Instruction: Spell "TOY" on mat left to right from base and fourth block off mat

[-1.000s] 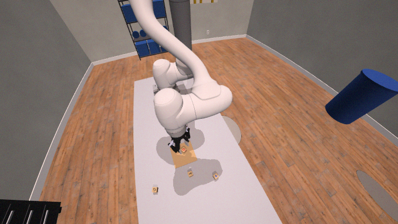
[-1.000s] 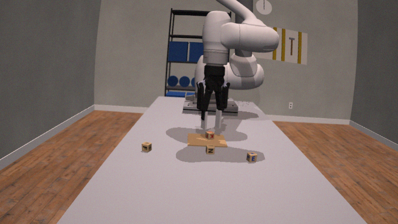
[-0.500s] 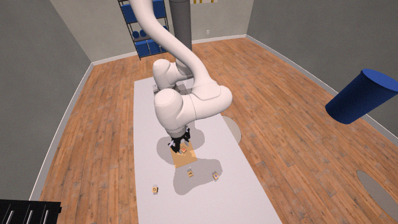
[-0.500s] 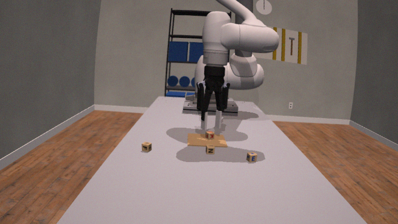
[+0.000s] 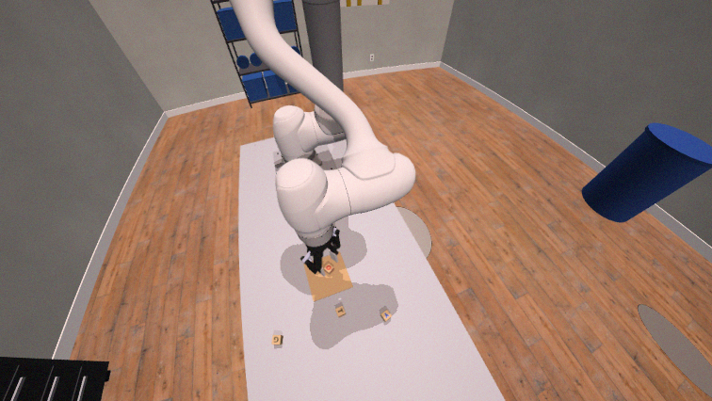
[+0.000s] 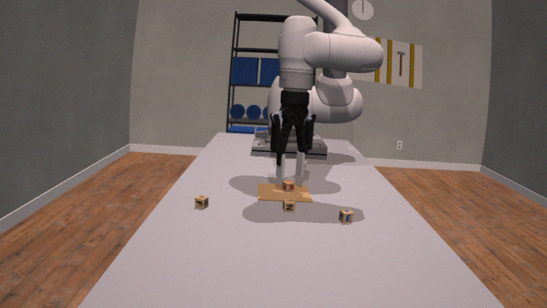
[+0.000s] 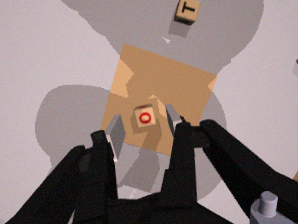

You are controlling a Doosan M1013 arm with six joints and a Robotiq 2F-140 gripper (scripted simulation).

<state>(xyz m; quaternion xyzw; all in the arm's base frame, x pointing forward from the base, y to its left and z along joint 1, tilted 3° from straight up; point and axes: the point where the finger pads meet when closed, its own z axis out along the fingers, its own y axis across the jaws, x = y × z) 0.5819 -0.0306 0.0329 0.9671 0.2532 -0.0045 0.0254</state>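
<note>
Right now the tan mat is 10 mm ahead of my hand, 10 mm to the right of it and 70 mm below it. The rest, counted from my hand: T block 150 mm ahead, 10 mm to the right, 60 mm below.
</note>
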